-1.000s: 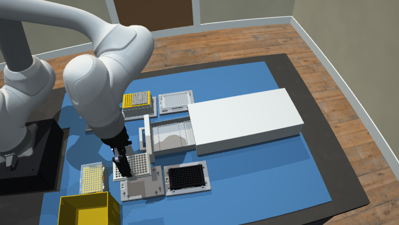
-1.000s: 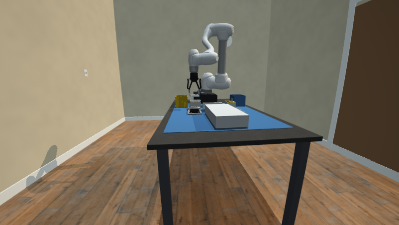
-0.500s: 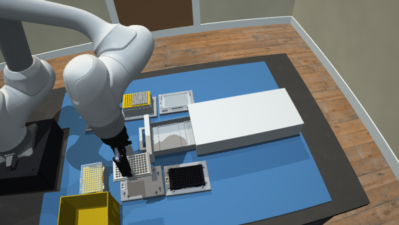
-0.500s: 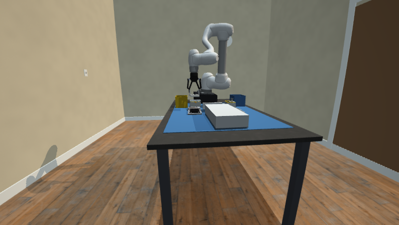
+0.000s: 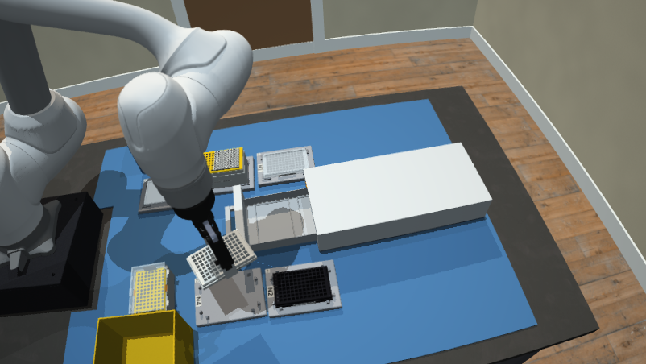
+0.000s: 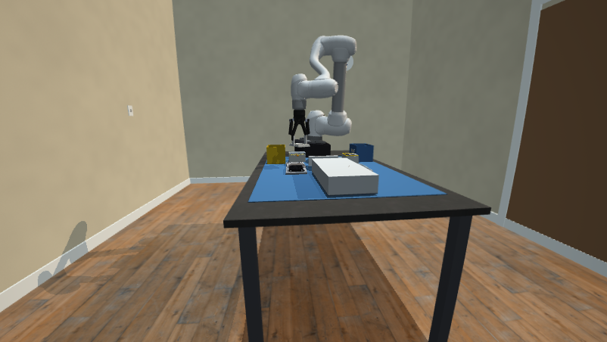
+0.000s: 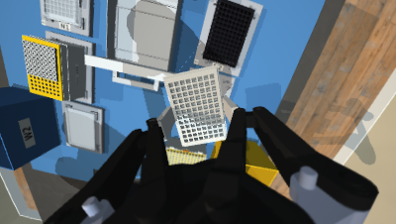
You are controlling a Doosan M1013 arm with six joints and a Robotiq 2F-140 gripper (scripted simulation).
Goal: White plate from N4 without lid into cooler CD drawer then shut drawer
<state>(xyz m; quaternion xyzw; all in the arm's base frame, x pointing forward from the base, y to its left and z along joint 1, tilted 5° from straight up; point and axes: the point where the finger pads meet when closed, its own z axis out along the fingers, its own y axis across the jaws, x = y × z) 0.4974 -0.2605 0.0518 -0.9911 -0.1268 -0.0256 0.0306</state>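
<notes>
My hand is 170 mm short of the drawer, 130 mm to the right of it and 140 mm above it. From my hand the other things lie so: tip box: 200 mm behind, 30 mm to the left, 120 mm below; white plate: 20 mm below; black plate: 140 mm ahead, 60 mm to the right, 150 mm below.
</notes>
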